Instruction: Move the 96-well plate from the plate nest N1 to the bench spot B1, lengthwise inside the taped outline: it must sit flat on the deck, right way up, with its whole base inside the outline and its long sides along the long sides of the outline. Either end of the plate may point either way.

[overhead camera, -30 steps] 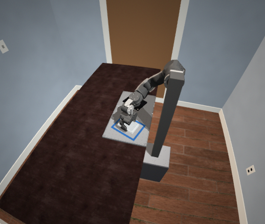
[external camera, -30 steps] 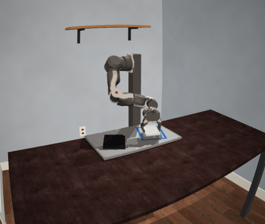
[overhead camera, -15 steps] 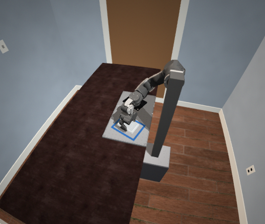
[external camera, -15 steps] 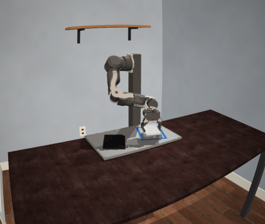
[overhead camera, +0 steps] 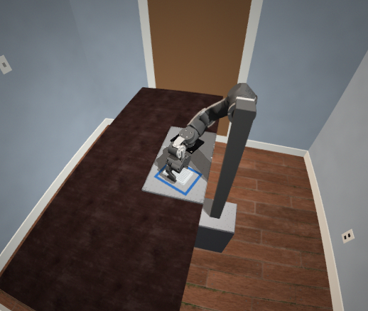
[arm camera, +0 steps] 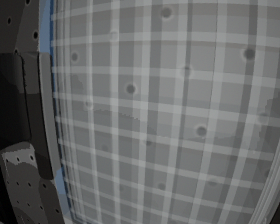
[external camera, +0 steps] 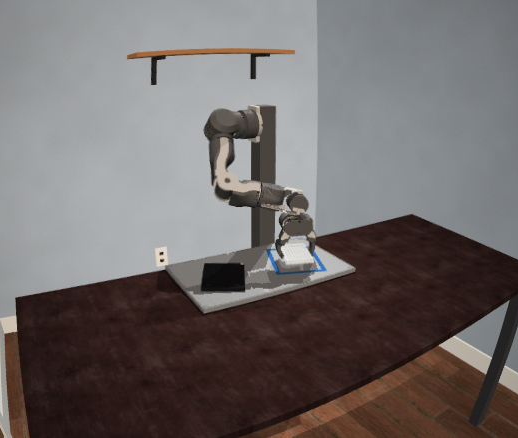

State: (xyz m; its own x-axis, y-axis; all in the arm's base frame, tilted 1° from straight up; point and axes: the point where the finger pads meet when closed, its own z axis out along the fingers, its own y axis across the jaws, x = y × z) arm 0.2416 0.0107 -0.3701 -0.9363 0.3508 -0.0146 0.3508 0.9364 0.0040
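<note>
Right now the white 96-well plate is right at my hand. Round my hand: black plate nest N1 (1 cm ahead, 25 cm to the right, 2 cm below).
</note>
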